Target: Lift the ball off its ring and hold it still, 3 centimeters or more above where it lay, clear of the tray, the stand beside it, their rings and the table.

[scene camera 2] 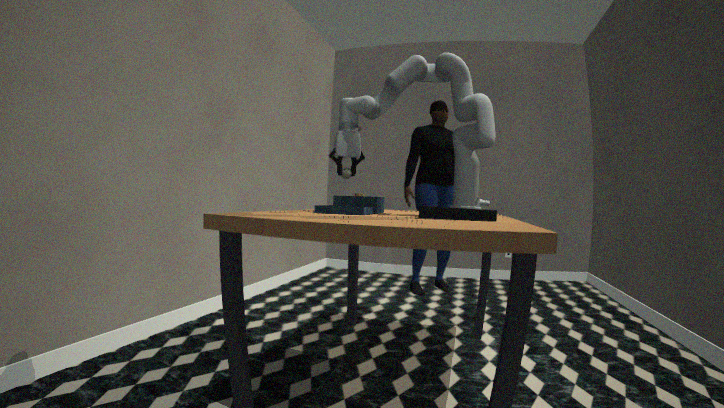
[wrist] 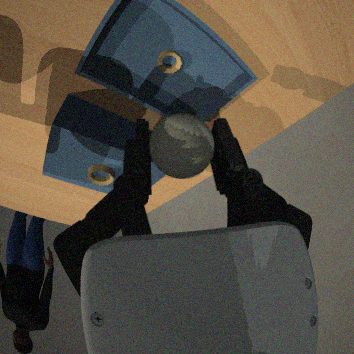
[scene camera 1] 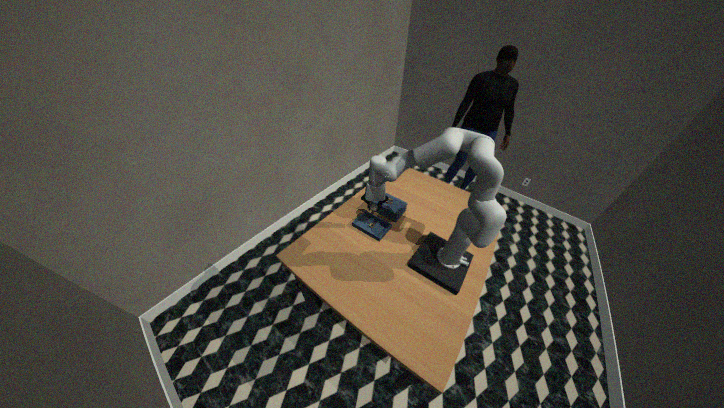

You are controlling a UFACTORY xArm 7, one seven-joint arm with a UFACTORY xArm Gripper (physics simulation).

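Where they show: gripper, fingertip midpoint: (scene camera 2: pixel 346 175) (wrist: pixel 179 133) (scene camera 1: pixel 373 209); arm's base at its link origin: (scene camera 2: pixel 464 209) (scene camera 1: pixel 448 258).
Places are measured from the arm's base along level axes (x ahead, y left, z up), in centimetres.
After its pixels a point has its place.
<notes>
A pale grey ball (scene camera 2: pixel 346 173) {x 44.4, y -1.1, z 11.7 cm} (wrist: pixel 182 146) {x 43.9, y -1.9, z 13.4 cm} is held between the two black fingers of my gripper (scene camera 2: pixel 346 170) {x 44.8, y -3.0, z 11.0 cm} (wrist: pixel 179 133) {x 44.8, y -3.0, z 11.0 cm}, which is shut on it. In the second scene view the ball hangs well above the tray and stand, touching neither. The blue tray (scene camera 1: pixel 365 231) {x 45.9, y 3.4, z -1.5 cm} (scene camera 2: pixel 323 208) {x 51.8, y 2.5, z -1.5 cm} (wrist: pixel 210 50) {x 48.9, y 0.8, z -3.0 cm} lies flat on the table; its yellow ring (wrist: pixel 177 68) {x 46.4, y -3.3, z -1.9 cm} is bare in the wrist view. The taller blue stand (scene camera 1: pixel 398 207) {x 35.5, y -19.2, z 3.5 cm} (scene camera 2: pixel 373 204) {x 35.4, y -13.5, z 0.4 cm} (wrist: pixel 67 162) {x 36.8, y -20.8, z 3.5 cm} is beside the tray, with its own bare yellow ring (wrist: pixel 111 177) {x 44.2, y -20.5, z 4.5 cm} on top. In the first scene view the ball is hard to make out.
The wooden table (scene camera 1: pixel 405 324) {x 8.9, y 38.9, z -3.3 cm} (scene camera 2: pixel 379 239) {x 26.7, y 48.9, z -6.2 cm} (wrist: pixel 310 30) {x 58.2, y 13.6, z -3.3 cm} carries the tray, the stand and the arm's black base plate (scene camera 1: pixel 430 273) {x 6.4, y 13.3, z 0.6 cm} (scene camera 2: pixel 455 214) {x 5.6, y 14.2, z -1.5 cm}. A person (scene camera 1: pixel 490 98) (scene camera 2: pixel 433 157) (wrist: pixel 27 295) stands behind the table.
</notes>
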